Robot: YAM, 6 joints.
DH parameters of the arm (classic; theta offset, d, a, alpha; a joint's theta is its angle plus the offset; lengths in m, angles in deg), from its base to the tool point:
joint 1: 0 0.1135 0.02 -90
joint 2: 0 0 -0.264 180
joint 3: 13.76 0 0.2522 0
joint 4: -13.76 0 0.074 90
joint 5: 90 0 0 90
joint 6: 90 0.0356 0 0
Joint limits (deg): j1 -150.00..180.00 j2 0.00..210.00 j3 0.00..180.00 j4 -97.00..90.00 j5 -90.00..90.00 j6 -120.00..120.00
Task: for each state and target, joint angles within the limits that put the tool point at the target. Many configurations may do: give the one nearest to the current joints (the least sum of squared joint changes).
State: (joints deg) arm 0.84 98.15 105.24 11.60 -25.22 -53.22
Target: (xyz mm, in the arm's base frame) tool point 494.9 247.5 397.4
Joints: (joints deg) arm 25.36 135.11 135.98 17.47 -19.17 -53.22
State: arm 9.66 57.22 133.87 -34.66 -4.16 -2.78
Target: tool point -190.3 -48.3 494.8
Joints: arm 14.85 19.06 109.94 -63.10 -3.37 -2.78
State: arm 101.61 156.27 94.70 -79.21 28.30 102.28
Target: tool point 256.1 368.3 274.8
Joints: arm 57.65 125.46 122.35 -71.74 32.74 102.28
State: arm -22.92 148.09 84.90 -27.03 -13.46 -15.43
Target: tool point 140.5 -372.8 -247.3
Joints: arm -70.07 185.60 108.28 -10.93 -8.10 -15.43
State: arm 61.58 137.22 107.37 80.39 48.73 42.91
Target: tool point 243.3 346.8 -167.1
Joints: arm 58.58 179.56 86.75 71.75 48.87 42.91
